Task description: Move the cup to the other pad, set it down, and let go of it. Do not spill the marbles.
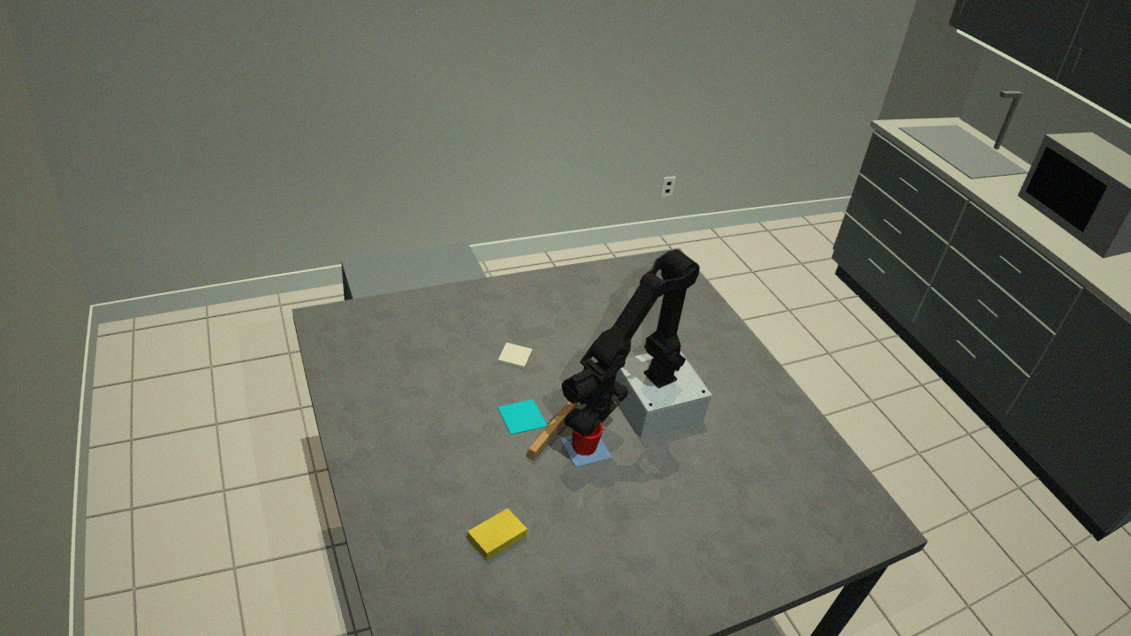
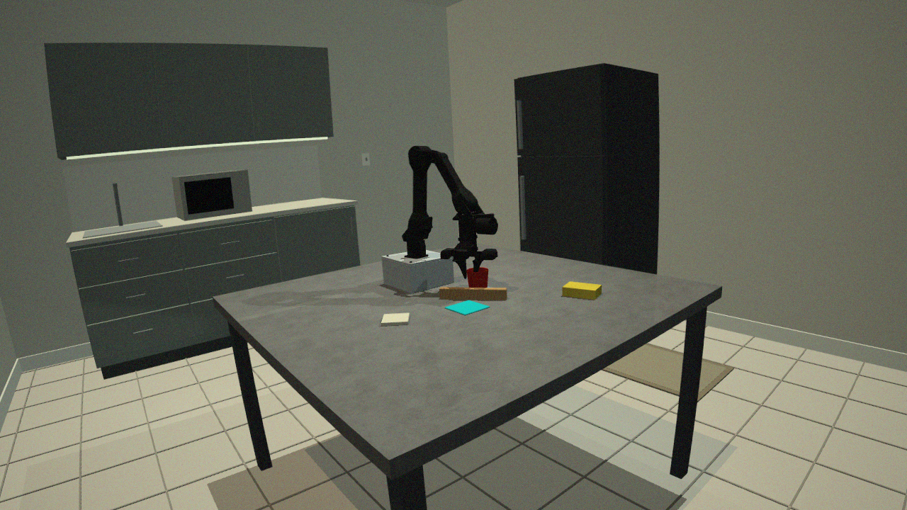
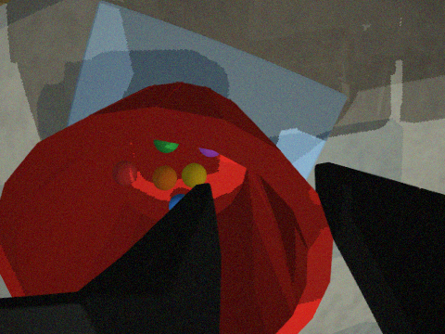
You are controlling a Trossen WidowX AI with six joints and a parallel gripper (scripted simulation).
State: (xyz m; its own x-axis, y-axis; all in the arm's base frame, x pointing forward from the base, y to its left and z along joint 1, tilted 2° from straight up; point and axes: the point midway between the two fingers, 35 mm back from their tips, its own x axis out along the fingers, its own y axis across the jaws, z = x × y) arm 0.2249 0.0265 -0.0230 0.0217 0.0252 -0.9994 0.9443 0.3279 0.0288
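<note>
Now: gripper tip 3 cm short of the red cup and 1 cm to the right of it. Also, from my gripper tip: teal pad 15 cm to the right, 11 cm ahead, 5 cm below; light blue pad 5 cm below, 2 cm ahead, 1 cm to the left; wooden bar 7 cm to the right, 6 cm ahead, 3 cm below.
</note>
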